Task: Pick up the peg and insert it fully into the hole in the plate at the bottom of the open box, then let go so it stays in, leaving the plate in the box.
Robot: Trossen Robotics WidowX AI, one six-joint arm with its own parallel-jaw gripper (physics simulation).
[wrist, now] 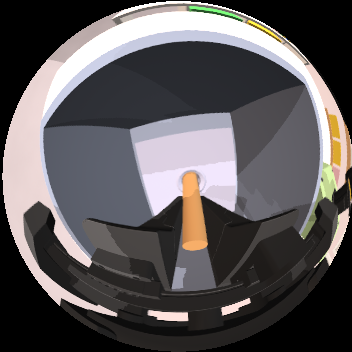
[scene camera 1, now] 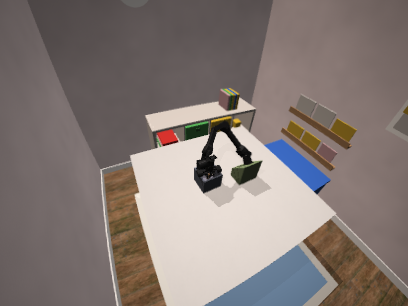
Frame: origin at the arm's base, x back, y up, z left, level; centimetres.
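Seen in the pictures: gripper, fingertip midpoint: [wrist: 190, 200] [scene camera 1: 208, 178]; arm's base, origin of the base link: [scene camera 1: 248, 163].
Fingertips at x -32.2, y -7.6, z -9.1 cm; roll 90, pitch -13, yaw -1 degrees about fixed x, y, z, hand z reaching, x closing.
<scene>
Offsets run from my fingertips to a thing's middle. "*": to the spot under its first point. Level surfaces: height alone.
The orange peg @(dy +0.8, dx +0.2, dz -0.5 cm) [wrist: 194, 225] is held between the fingers of my gripper [wrist: 190, 200] [scene camera 1: 209, 174], which is shut on it. The dark open box @(dy -0.4, dx +0.4, dz -1.2 cm) [scene camera 1: 212, 184] [wrist: 82, 165] stands on the table, and my gripper is at its opening. The pale plate @(dy -3.8, dx +0.4, dz -1.2 cm) [wrist: 185, 150] lies at the bottom of the box. In the wrist view the peg's far end overlaps the round hole @(* dy -1.3, dx +1.4, dz -0.8 cm) [wrist: 202, 183] in the plate and covers most of it. Whether the peg's tip is inside the hole or above it cannot be told. The peg cannot be made out in the scene view.
A green sloped block [scene camera 1: 248, 172] [wrist: 327, 182] stands beside the box on the white table @(dy -7.2 cm) [scene camera 1: 225, 240], at the base of the arm. A shelf unit [scene camera 1: 200, 112] with coloured bins stands behind the table. A blue surface [scene camera 1: 297, 162] is to the right.
</scene>
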